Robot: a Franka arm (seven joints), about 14 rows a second.
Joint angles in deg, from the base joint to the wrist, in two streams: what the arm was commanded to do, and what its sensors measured. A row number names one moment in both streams.
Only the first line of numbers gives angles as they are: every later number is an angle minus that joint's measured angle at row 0.
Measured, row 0:
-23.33 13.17 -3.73 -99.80 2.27 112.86 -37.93
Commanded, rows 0 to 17:
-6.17 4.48 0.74 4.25 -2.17 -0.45 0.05
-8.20 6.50 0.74 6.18 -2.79 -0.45 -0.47
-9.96 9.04 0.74 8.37 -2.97 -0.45 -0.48
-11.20 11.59 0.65 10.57 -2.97 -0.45 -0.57
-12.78 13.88 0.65 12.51 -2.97 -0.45 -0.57
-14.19 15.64 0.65 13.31 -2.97 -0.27 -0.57
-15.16 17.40 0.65 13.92 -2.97 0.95 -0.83
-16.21 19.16 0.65 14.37 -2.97 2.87 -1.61
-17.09 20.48 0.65 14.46 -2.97 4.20 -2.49
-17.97 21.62 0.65 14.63 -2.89 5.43 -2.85
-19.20 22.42 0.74 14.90 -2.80 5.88 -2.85
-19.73 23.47 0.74 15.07 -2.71 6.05 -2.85
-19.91 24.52 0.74 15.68 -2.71 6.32 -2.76
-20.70 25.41 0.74 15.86 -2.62 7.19 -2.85
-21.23 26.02 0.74 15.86 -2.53 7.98 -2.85
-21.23 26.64 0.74 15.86 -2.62 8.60 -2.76
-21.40 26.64 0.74 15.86 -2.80 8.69 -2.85
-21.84 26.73 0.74 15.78 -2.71 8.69 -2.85
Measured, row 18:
-20.48 25.70 -0.17 13.83 -2.32 8.92 -2.06
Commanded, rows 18 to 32:
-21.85 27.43 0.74 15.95 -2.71 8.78 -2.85
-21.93 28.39 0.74 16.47 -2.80 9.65 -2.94
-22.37 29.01 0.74 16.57 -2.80 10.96 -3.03
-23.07 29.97 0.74 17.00 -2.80 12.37 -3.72
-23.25 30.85 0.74 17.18 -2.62 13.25 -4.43
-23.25 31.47 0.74 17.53 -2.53 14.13 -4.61
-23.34 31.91 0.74 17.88 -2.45 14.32 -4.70
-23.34 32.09 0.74 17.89 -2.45 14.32 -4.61
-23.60 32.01 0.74 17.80 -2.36 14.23 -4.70
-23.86 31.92 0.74 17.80 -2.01 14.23 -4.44
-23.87 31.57 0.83 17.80 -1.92 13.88 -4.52
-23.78 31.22 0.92 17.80 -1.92 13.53 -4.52
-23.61 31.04 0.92 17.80 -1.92 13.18 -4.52
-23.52 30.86 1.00 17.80 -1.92 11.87 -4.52
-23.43 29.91 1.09 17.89 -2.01 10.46 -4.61
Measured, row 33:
-22.70 29.93 0.14 16.19 -2.28 12.95 -3.59
